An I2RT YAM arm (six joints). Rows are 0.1 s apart.
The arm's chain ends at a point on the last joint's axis. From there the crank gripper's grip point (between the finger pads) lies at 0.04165 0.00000 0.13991 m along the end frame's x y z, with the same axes.
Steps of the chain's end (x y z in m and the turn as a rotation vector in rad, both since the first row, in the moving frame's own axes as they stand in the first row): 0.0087, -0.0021, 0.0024, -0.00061, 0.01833, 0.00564; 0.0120, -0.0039, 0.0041, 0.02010, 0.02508, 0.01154; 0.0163, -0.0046, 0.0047, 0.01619, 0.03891, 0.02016; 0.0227, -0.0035, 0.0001, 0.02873, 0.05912, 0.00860; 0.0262, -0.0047, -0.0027, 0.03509, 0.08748, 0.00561; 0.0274, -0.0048, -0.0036, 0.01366, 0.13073, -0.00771
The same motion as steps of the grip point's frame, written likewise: 0.0113, -0.0018, 0.0016, -0.00061, 0.01833, 0.00564; 0.0155, -0.0062, 0.0030, 0.02010, 0.02508, 0.01154; 0.0217, -0.0060, 0.0030, 0.01619, 0.03891, 0.02016; 0.0309, -0.0071, -0.0027, 0.02873, 0.05912, 0.00860; 0.0383, -0.0093, -0.0070, 0.03509, 0.08748, 0.00561; 0.0453, -0.0071, -0.0102, 0.01366, 0.13073, -0.00771
